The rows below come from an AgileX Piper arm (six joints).
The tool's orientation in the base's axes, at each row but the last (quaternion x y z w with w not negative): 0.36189, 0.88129, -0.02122, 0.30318; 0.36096, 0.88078, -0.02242, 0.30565; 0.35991, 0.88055, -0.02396, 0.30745; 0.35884, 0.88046, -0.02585, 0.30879; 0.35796, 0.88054, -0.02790, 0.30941; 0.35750, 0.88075, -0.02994, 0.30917; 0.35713, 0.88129, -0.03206, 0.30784; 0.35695, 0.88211, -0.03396, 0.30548; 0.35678, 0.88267, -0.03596, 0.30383; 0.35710, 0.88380, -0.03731, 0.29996
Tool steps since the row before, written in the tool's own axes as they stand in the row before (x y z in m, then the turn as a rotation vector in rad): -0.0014, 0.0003, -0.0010, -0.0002, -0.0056, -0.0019; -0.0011, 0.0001, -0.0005, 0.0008, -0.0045, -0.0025; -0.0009, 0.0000, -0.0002, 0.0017, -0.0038, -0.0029; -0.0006, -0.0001, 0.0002, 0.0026, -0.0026, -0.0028; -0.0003, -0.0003, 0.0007, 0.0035, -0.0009, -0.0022; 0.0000, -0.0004, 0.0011, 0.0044, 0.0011, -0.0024; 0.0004, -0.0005, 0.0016, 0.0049, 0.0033, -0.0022; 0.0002, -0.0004, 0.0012, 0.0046, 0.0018, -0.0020; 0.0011, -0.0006, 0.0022, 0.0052, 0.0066, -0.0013; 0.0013, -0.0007, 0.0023, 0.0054, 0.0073, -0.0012
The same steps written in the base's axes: 0.0005, -0.0004, 0.0016, -0.0045, -0.0038, 0.0006; 0.0004, -0.0005, 0.0010, -0.0047, -0.0022, 0.0008; 0.0004, -0.0005, 0.0007, -0.0049, -0.0010, 0.0007; 0.0004, -0.0005, 0.0002, -0.0046, 0.0004, 0.0003; 0.0003, -0.0006, -0.0004, -0.0037, 0.0021, -0.0004; 0.0003, -0.0006, -0.0010, -0.0030, 0.0042, -0.0004; 0.0003, -0.0006, -0.0016, -0.0017, 0.0060, -0.0005; 0.0002, -0.0005, -0.0011, -0.0024, 0.0047, -0.0007; 0.0001, -0.0004, -0.0025, 0.0007, 0.0084, -0.0009; 0.0000, -0.0004, -0.0027, 0.0011, 0.0090, -0.0009
